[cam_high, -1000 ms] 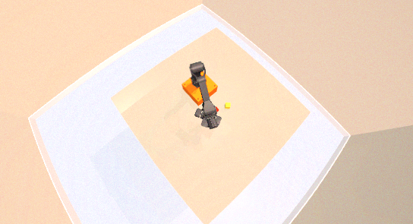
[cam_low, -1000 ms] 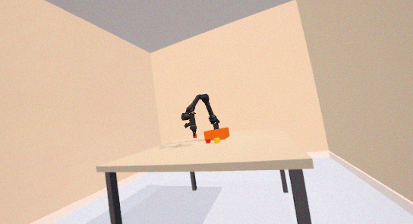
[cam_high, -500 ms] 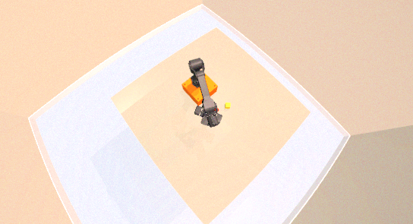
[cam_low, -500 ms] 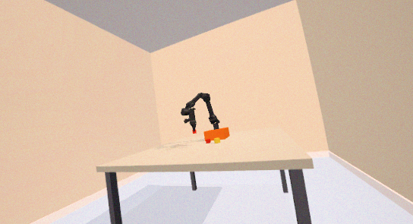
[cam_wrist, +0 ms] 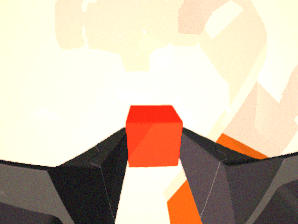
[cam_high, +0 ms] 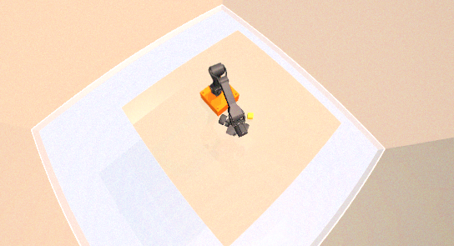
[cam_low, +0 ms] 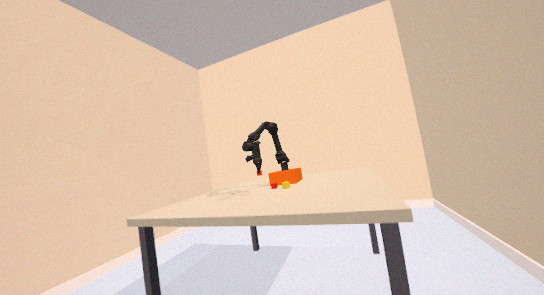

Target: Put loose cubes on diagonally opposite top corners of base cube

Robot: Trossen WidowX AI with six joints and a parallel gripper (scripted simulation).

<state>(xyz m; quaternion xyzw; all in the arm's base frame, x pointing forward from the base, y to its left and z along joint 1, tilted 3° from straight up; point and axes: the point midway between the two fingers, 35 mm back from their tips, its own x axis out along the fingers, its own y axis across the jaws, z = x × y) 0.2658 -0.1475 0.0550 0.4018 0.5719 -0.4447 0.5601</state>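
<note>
The yellow cube is 180 mm to the left of my gripper tip, 100 mm below it and 40 mm ahead of it.
</note>
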